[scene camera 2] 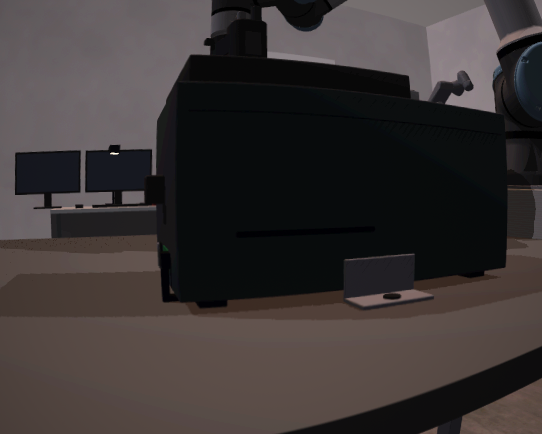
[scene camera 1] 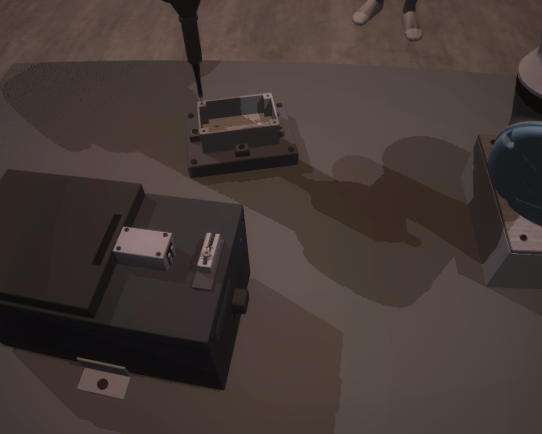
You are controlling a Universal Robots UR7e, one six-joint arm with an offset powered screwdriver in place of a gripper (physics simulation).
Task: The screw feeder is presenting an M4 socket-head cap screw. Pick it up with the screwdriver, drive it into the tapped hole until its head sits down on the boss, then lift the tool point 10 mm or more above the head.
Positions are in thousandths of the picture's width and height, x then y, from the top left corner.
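Observation:
Black screw feeder (scene camera 2: 811,446), in sight.

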